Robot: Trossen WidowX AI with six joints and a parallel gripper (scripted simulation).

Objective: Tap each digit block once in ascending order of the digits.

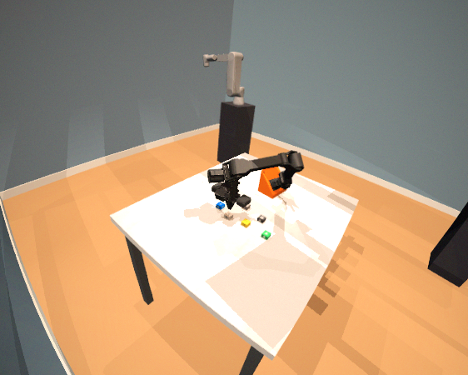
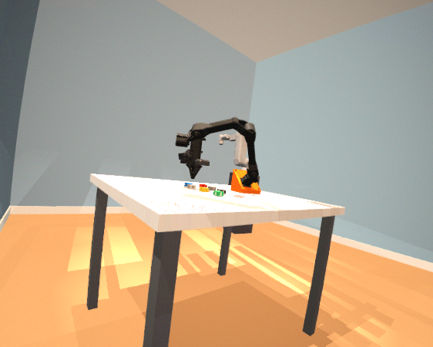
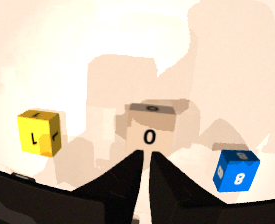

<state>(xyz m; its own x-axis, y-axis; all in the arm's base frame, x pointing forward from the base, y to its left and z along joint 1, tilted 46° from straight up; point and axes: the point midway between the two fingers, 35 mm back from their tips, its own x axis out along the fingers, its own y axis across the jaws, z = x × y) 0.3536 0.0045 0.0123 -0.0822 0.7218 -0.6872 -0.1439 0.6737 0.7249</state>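
Now: gripper tip 40 mm above the white block. The rest, counted from my gripper tip: blue block (20 mm behind, 90 mm to the right, 40 mm below); yellow block (30 mm behind, 90 mm to the left, 40 mm below); light grey block (130 mm behind, 10 mm to the right, 40 mm below).
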